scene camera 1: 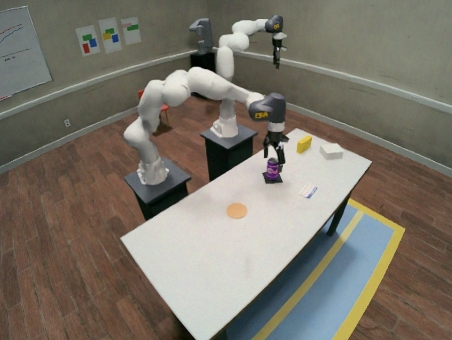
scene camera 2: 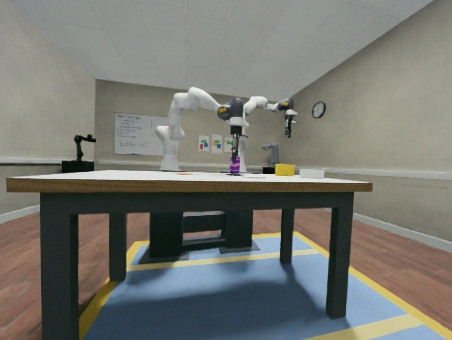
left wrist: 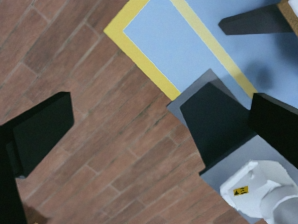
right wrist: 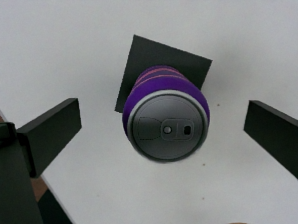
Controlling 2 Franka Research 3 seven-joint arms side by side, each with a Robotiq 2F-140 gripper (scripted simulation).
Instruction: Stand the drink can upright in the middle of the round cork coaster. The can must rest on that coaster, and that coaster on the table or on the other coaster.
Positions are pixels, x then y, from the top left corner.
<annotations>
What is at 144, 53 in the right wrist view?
A dark square coaster.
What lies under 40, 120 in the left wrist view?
My left gripper.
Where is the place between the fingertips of my right gripper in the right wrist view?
162, 114
</annotations>
